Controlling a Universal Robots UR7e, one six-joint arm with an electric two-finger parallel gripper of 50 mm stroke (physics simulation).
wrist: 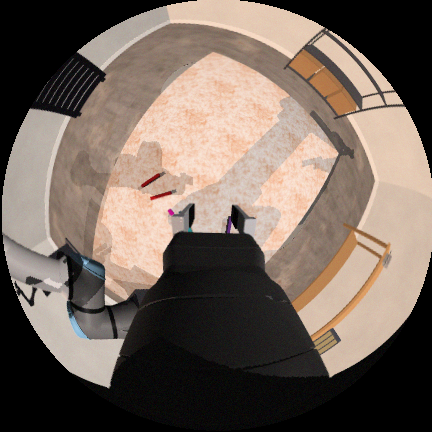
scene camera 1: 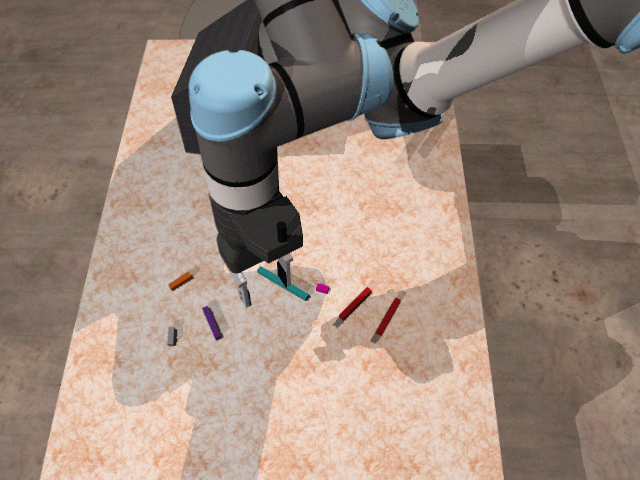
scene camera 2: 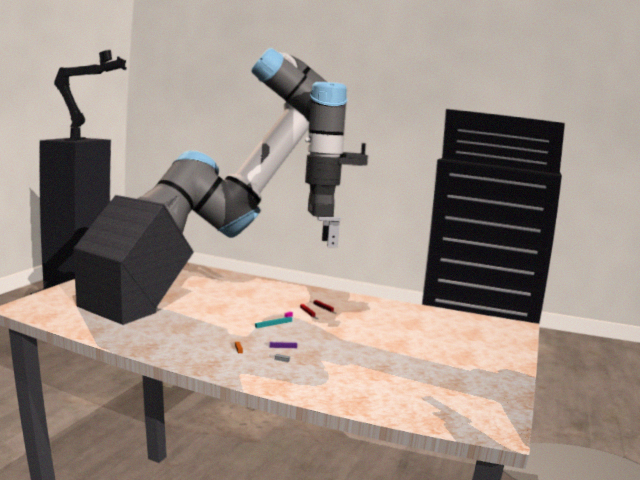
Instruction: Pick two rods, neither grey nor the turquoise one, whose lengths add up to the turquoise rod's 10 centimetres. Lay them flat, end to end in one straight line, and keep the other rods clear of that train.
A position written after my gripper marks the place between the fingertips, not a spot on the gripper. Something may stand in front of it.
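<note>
Scene camera 1 gives you my gripper (scene camera 1: 264, 290). You get the gripper in the wrist view (wrist: 212, 211) as well, and again in scene camera 2 (scene camera 2: 329, 243).
</note>
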